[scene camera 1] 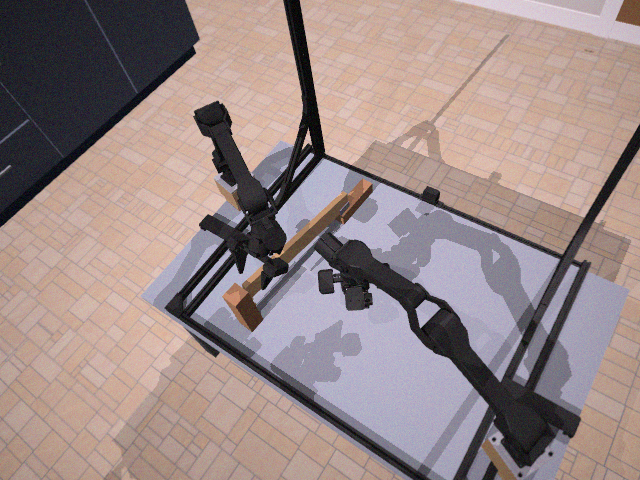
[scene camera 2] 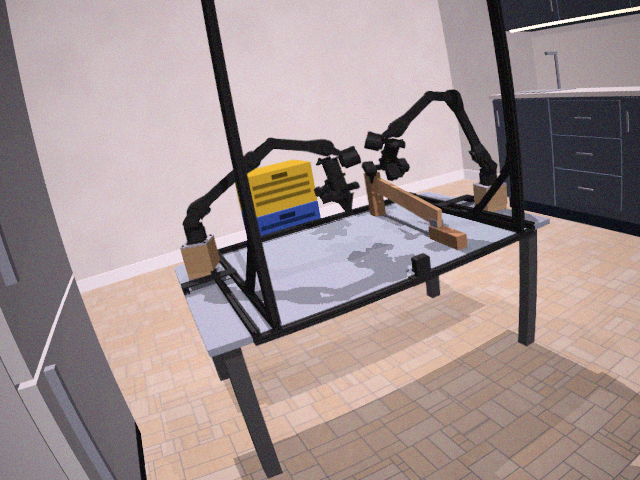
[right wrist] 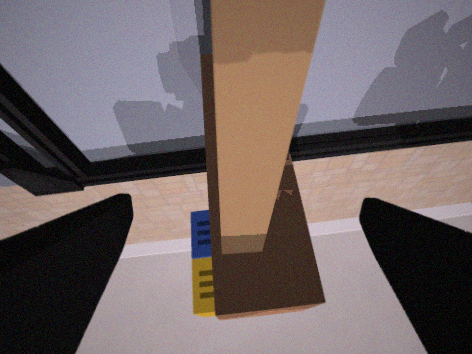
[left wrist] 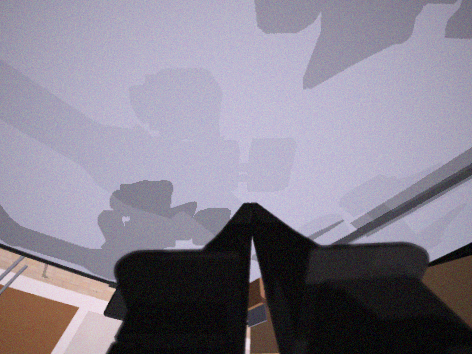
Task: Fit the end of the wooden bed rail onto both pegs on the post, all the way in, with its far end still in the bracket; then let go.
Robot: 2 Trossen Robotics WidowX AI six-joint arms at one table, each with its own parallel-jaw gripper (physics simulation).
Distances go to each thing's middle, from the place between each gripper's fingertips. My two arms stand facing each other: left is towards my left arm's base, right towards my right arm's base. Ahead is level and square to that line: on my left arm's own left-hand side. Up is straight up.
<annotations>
My right hand is 19 cm past the wooden bed rail (scene camera 1: 295, 245), 3 cm to the left of it and 5 cm above it. Also, from my right hand: wooden post (scene camera 1: 238, 299) 6 cm ahead, 2 cm to the left, 6 cm below.
I see the wooden bed rail 20 mm ahead of my left hand and 220 mm to the right of it. Also, from my left hand: wooden post (270 mm ahead, 170 mm to the right, 10 mm below).
</annotations>
